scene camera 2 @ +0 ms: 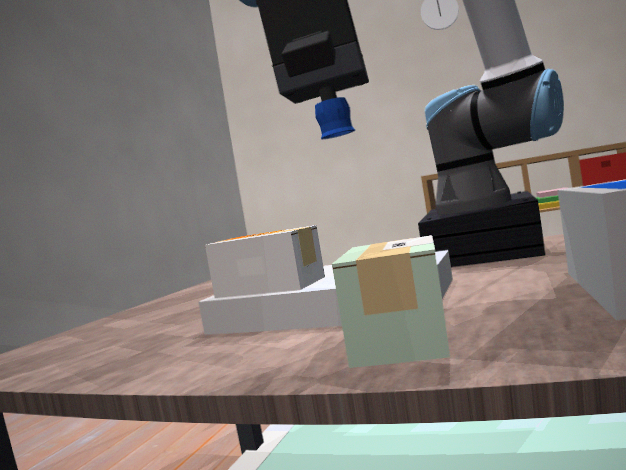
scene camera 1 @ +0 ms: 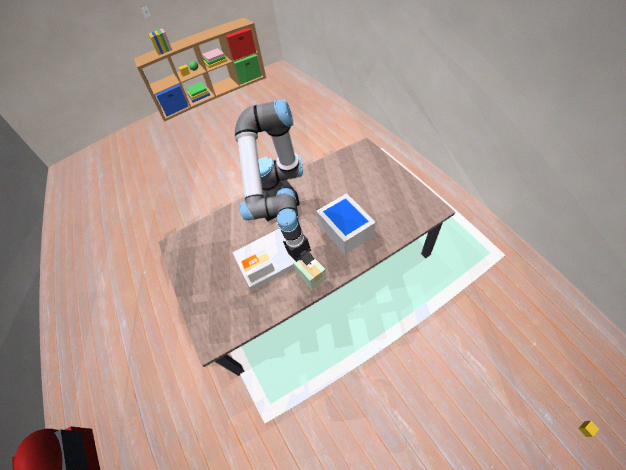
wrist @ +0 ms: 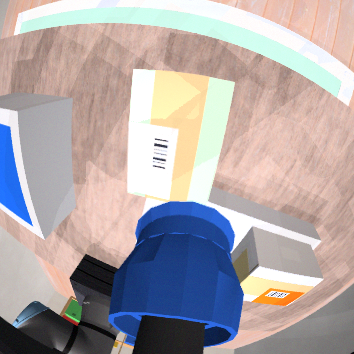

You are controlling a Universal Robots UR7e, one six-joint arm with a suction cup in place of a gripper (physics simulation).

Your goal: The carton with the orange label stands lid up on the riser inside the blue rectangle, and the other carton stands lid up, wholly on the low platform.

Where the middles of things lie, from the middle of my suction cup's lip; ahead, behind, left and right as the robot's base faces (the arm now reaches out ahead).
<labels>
Now: suction cup 180 mm above the pale green carton (scene camera 2: 389,295), 30 mm to the right of it and 10 mm past it. The rest, counted from my suction cup: low white platform (scene camera 2: 315,306) (230 mm behind, 210 mm below, 70 mm to the right); white riser (scene camera 2: 585,211) (350 mm to the left, 170 mm below, 90 mm behind).
</labels>
